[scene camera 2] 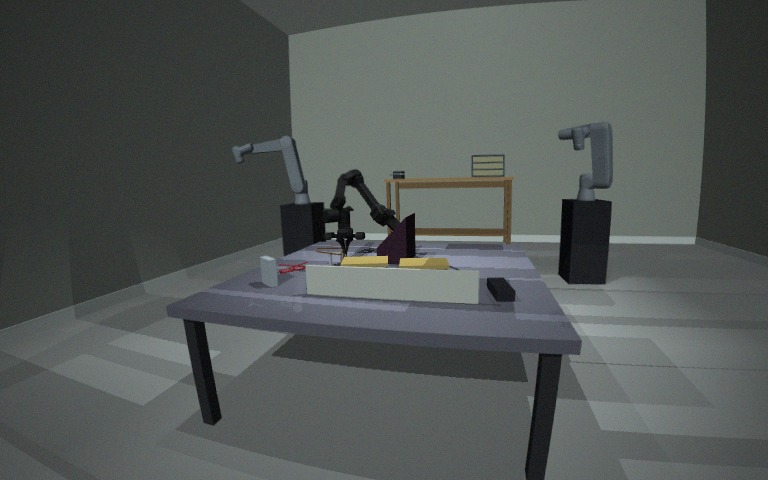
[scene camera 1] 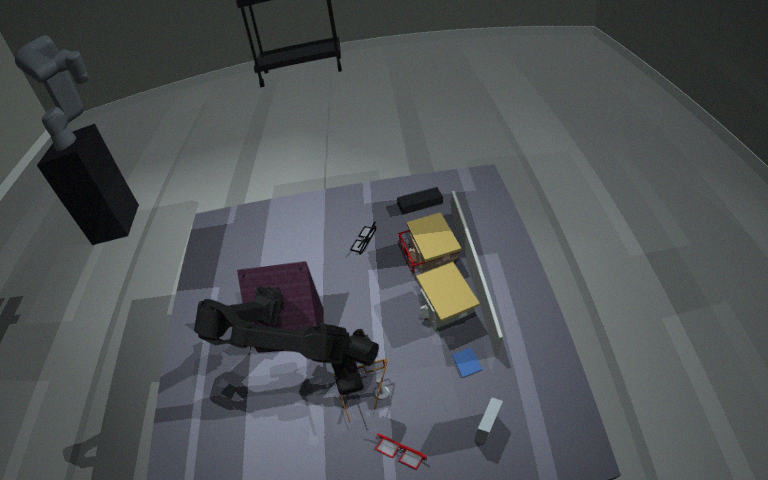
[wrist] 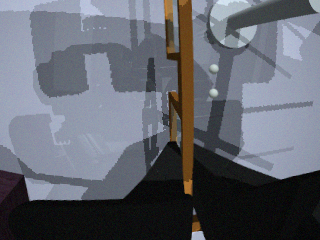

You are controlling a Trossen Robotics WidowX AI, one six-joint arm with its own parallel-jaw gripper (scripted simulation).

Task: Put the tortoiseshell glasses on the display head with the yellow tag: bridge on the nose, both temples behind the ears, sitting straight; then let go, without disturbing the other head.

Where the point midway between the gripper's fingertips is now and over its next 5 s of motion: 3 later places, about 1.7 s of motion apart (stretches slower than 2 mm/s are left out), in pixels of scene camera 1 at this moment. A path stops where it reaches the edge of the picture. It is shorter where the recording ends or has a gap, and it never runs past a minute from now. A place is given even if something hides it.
The gripper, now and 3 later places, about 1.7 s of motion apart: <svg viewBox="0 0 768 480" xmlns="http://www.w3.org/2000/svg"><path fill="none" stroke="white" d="M348 374L338 373L337 365L340 364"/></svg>
